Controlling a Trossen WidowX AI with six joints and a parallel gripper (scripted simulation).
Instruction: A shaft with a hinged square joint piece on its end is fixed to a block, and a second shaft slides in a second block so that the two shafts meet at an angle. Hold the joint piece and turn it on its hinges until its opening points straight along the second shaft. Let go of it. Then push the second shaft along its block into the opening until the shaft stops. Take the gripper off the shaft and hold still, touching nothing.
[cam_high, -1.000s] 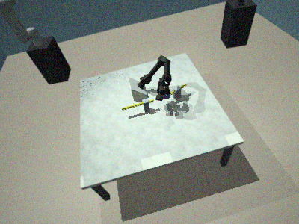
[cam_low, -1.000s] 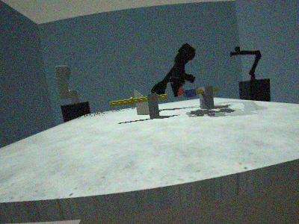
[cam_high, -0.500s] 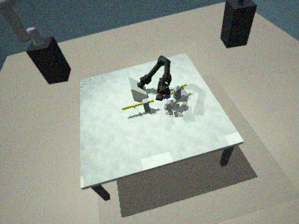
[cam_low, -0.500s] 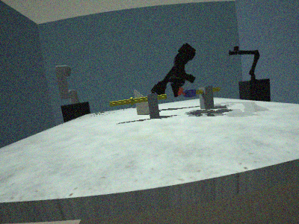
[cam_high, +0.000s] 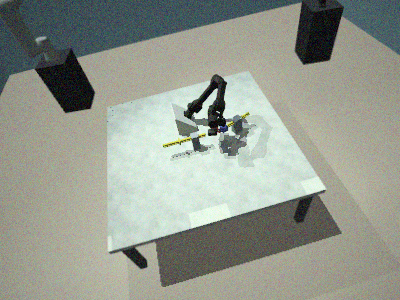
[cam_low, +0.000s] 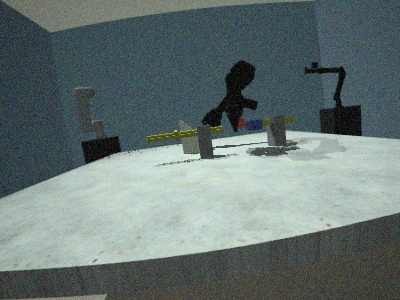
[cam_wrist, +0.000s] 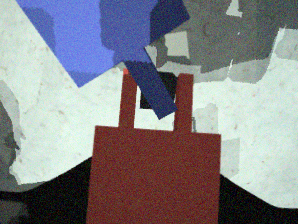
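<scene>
My gripper tip is now 2 cm to the right of the red tip and 3 cm below it.
</scene>
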